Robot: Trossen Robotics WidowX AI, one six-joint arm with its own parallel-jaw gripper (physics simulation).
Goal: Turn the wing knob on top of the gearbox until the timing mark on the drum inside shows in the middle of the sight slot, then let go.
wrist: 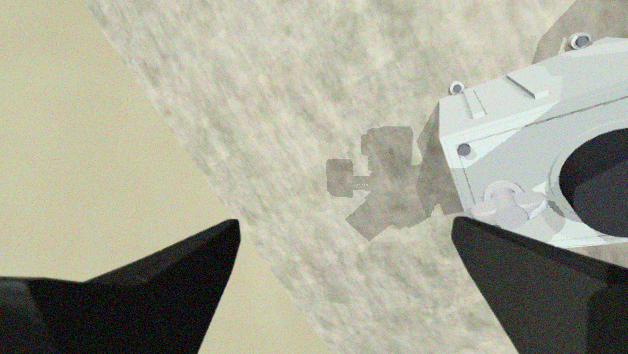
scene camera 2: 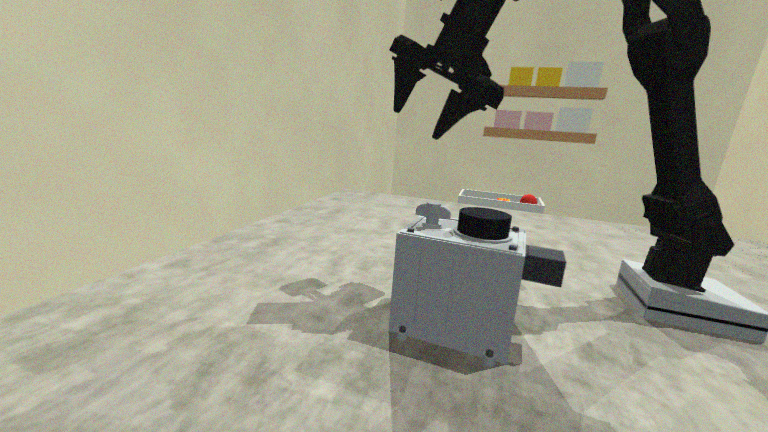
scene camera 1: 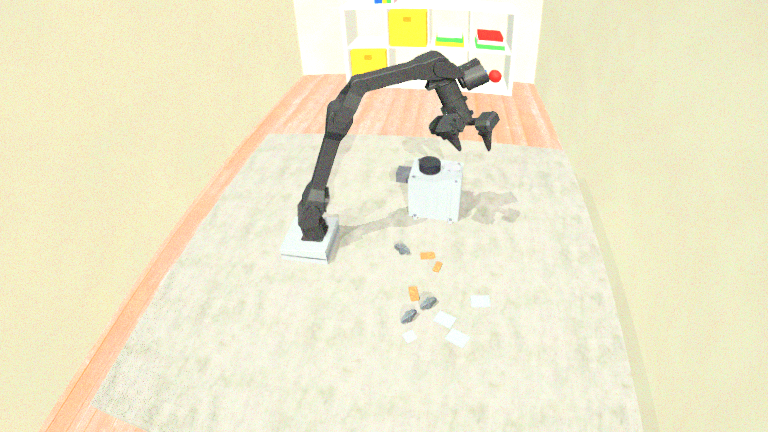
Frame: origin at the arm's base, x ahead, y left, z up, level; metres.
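Where they show: gripper, between the fingertips: [wrist: 345, 228] [scene camera 2: 414, 124] [scene camera 1: 474, 150]; arm's base, origin of its link: [scene camera 2: 671, 279] [scene camera 1: 315, 233].
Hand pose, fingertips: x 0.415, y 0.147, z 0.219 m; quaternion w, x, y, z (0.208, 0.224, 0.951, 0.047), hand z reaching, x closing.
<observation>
Things, the pixels of their centre, and the offset from my fingertips. "spot": a spot on its surface instead. Level surfaces: height alone.
- pale grey gearbox, middle of its body: [wrist: 585, 144] [scene camera 2: 477, 270] [scene camera 1: 429, 183] dx -0.126, dy +0.082, dz -0.181 m
- wide black round cap, a spot on its surface: [wrist: 600, 195] [scene camera 1: 436, 163] spot: dx -0.107, dy +0.078, dz -0.102 m
- dark block, a spot on its surface: [scene camera 2: 544, 265] spot: dx -0.202, dy +0.106, dz -0.149 m
- mat, height of its surface: dz -0.267 m
The pale grey gearbox [scene camera 1: 435, 197] [scene camera 2: 451, 292] [wrist: 515, 157] stands upright on the mat. Its small wing knob [scene camera 2: 432, 213] [wrist: 511, 209] sits on the top beside a wide black round cap [scene camera 1: 429, 165] [scene camera 2: 484, 223] [wrist: 600, 195]; in scene camera 1 the knob is pale and hard to make out. My gripper [scene camera 1: 474, 148] [scene camera 2: 416, 124] [wrist: 345, 228] is open and empty, above the gearbox's top and off to the knob's outer side. In the wrist view the right fingertip overlaps the edge near the knob. The sight slot and timing mark cannot be made out.
A dark block [scene camera 1: 403, 174] [scene camera 2: 544, 265] sticks out of the gearbox's side. Orange pieces [scene camera 1: 427, 255], grey stones [scene camera 1: 428, 303] and white tiles [scene camera 1: 457, 337] lie on the mat [scene camera 1: 268, 333]. A white tray [scene camera 2: 467, 198] holding a red ball [scene camera 2: 529, 199] stands behind the gearbox in scene camera 2.
</observation>
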